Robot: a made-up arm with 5 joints.
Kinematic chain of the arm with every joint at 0, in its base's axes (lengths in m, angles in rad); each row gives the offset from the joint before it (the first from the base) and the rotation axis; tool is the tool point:
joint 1: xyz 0 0 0.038 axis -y
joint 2: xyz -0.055 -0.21 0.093 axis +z
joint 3: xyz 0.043 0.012 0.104 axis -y
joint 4: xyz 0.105 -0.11 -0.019 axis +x
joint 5: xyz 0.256 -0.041 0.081 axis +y
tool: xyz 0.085 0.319 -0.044
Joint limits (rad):
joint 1: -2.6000..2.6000
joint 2: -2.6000..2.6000
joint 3: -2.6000..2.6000
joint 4: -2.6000..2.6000
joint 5: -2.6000..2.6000
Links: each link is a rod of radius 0.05 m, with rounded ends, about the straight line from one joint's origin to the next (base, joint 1, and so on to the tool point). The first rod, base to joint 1, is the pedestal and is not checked.
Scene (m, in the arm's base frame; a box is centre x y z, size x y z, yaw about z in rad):
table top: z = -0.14
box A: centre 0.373 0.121 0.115 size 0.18 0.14 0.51 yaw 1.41
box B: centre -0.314 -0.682 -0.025 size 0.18 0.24 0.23 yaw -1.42
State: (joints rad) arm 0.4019 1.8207 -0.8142 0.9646 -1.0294
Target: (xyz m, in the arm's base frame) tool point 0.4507 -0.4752 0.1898
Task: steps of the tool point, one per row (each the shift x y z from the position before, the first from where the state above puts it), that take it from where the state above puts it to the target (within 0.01 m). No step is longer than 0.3 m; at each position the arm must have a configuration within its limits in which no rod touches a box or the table.
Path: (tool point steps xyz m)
1: -0.0517 0.0248 0.1009
2: -0.0764 -0.0129 0.0916
3: -0.0922 -0.0503 0.0706
4: -0.0949 -0.0847 0.0416
5: -0.0826 -0.1121 0.0100
6: 0.1762 0.0680 0.1342
7: 0.2416 -0.0027 0.0961
8: 0.2623 -0.0863 0.0180
9: 0.2207 -0.1597 -0.0766
10: 0.1209 -0.2007 -0.1547
11: -0.0114 -0.1966 -0.1875

